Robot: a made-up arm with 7 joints. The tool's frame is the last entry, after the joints. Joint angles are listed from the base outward. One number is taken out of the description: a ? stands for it. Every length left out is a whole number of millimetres.
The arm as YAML. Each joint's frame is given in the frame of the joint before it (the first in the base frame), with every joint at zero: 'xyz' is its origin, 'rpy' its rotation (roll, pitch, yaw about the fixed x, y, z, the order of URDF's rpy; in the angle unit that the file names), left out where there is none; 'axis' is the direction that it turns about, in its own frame. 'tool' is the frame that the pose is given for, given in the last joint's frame.
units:
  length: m
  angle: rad
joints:
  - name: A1
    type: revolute
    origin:
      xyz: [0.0, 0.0, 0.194]
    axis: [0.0, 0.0, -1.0]
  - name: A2
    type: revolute
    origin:
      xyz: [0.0, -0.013, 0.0]
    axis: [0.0, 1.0, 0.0]
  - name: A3
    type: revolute
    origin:
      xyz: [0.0, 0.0, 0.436]
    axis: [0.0, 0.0, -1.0]
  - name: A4
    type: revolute
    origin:
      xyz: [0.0, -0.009, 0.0]
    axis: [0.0, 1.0, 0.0]
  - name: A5
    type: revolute
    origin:
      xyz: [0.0, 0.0, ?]
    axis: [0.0, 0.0, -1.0]
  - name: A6
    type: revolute
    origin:
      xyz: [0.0, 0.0, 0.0]
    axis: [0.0, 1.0, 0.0]
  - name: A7
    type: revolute
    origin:
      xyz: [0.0, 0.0, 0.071]
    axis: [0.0, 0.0, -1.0]
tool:
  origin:
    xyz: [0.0, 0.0, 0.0]
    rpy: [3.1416, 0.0, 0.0]
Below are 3 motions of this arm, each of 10 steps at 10 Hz.
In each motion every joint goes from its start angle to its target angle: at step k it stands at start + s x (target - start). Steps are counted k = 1, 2, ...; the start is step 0. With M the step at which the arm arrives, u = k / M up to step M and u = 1 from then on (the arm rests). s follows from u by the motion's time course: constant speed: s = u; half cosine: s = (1 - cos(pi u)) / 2; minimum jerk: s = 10 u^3 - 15 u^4 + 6 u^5.
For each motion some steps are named. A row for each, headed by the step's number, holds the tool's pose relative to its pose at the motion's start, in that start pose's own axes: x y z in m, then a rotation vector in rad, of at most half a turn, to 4 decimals.
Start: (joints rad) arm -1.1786 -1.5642 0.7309 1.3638 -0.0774 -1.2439 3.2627
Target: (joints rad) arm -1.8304 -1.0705 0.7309 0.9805 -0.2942 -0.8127 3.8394
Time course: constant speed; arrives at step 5
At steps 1, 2, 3, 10:
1: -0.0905 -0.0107 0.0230 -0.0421 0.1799 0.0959
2: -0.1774 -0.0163 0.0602 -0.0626 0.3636 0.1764
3: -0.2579 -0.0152 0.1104 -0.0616 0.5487 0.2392
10: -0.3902 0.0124 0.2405 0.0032 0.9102 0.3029

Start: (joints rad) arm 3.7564 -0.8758 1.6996 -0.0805 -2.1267 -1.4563 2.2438
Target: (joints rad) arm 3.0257 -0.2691 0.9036 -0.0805 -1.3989 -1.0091 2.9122
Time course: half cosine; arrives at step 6
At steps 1, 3, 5, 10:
1: 0.0293 -0.0267 0.0150 -0.0642 -0.0059 0.0862
3: 0.2125 -0.1428 0.1592 -0.5248 -0.0139 0.5742
5: 0.3387 -0.1576 0.3630 -1.0546 0.0570 0.8980
10: 0.3495 -0.1515 0.3968 -1.1406 0.0770 0.9287

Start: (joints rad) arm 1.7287 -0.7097 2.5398 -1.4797 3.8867 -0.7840 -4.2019
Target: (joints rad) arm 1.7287 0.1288 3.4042 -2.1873 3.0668 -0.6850 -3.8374
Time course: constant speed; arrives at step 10
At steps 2, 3, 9, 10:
2: -0.0662 -0.1333 0.0652 -0.3755 0.0637 -0.1285
3: -0.1021 -0.1867 0.1103 -0.5685 0.1022 -0.1837
9: -0.2742 -0.2829 0.4552 -1.7656 0.4423 -0.3369
10: -0.2866 -0.2650 0.5076 -1.9659 0.5173 -0.3228

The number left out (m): 0.292
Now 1 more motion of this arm.
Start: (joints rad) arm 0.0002 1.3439 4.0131 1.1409 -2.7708 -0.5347 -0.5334
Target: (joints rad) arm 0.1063 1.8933 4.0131 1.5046 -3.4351 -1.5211 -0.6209
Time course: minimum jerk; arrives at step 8
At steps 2, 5, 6, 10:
2: -0.0035 -0.0246 0.0167 -0.0163 0.1075 -0.1036
5: -0.0516 -0.1376 0.1329 0.0965 0.8201 -0.5888
6: -0.0685 -0.1615 0.1687 0.1882 1.0290 -0.6615
10: -0.0788 -0.1755 0.1906 0.2549 1.1549 -0.6881

